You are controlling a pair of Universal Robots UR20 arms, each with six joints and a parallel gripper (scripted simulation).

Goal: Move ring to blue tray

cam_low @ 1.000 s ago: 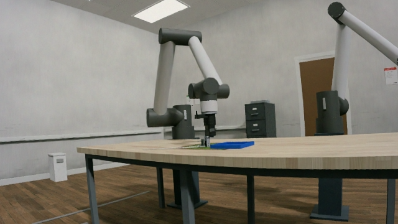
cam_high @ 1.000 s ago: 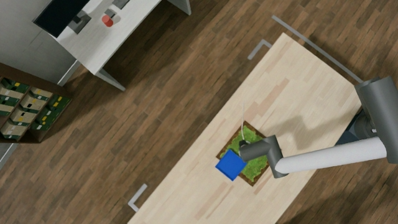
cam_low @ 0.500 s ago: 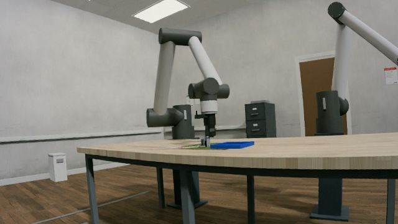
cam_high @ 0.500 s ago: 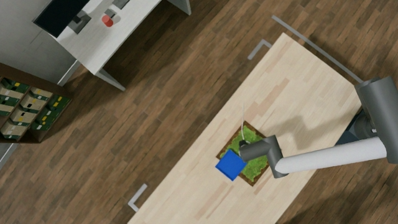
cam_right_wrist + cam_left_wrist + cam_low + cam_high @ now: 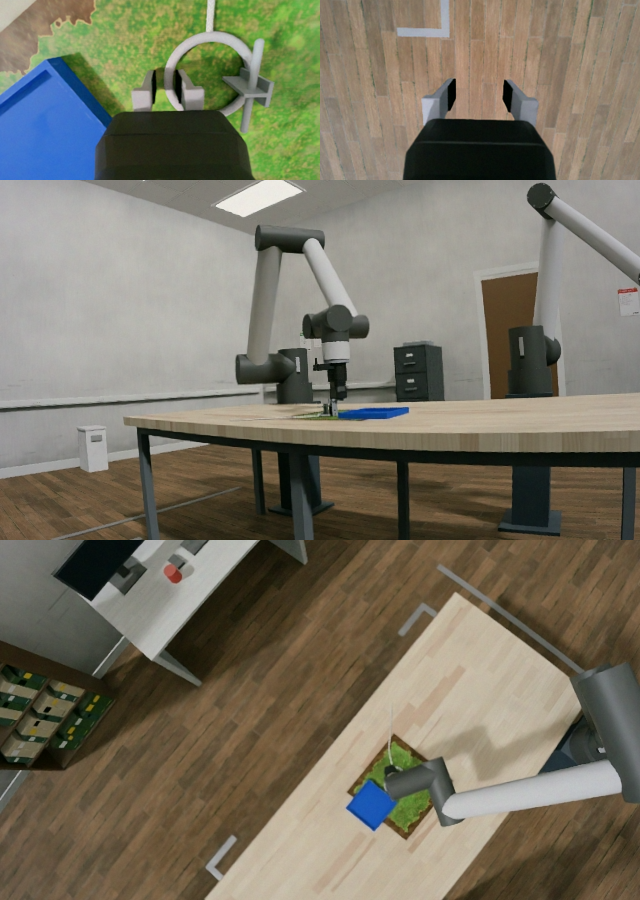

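Observation:
Now: the grey ring 30 mm to the right of my right hand, 30 mm behind it and 10 mm below it. From my right hand the other things lie so: grey stake 50 mm to the right, 50 mm behind; then green mat 80 mm behind, 30 mm below, 10 mm to the left; then blue tray 170 mm to the left, 10 mm below, 10 mm ahead.

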